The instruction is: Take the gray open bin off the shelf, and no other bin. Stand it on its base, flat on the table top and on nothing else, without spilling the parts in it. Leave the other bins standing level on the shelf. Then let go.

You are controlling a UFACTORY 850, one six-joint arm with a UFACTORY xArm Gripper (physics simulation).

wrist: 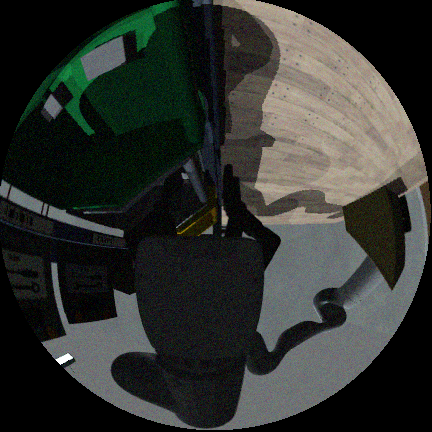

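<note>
My gripper (201, 171) is partly open and empty, its dark fingers apart beside the shelf's upright edge. A narrow pale gray piece (194, 181) shows between the fingers, beneath the green bin. It may be part of the gray bin, but the rest is too dark and hidden to tell. The shelf (217, 145) shows as a dark blue upright edge running down from the top middle. The table top (330, 100), pale wood, fills the upper right, with the arm's shadow across it.
A large green bin (150, 97) fills the upper left. Something yellow (201, 223) lies beyond the gripper's body. A shelf rail with labels (107, 240) and dark panels with tool pictures (22, 275) are at the left. An olive-brown block (375, 232) and the gray arm (352, 287) are at the right.
</note>
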